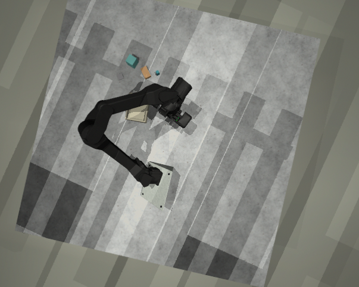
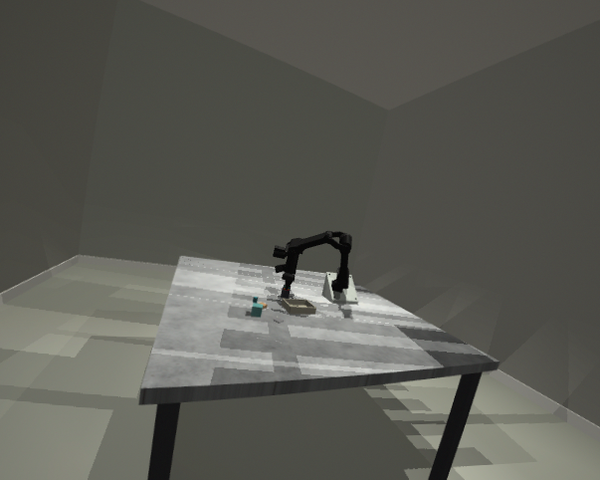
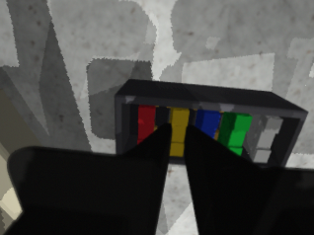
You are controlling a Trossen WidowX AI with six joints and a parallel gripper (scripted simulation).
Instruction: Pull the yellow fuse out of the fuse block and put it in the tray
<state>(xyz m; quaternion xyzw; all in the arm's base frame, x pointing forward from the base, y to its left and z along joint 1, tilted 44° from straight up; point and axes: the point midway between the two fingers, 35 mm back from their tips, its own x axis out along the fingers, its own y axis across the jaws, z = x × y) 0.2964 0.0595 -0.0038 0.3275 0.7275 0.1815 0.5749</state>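
Now: the blue fuse 20 mm to the right of my gripper tip and 10 mm below it. Round my gripper tip: red fuse: 20 mm to the left, 10 mm below, 10 mm ahead; green fuse: 30 mm to the right, 10 mm below, 10 mm behind; yellow fuse: 10 mm below.
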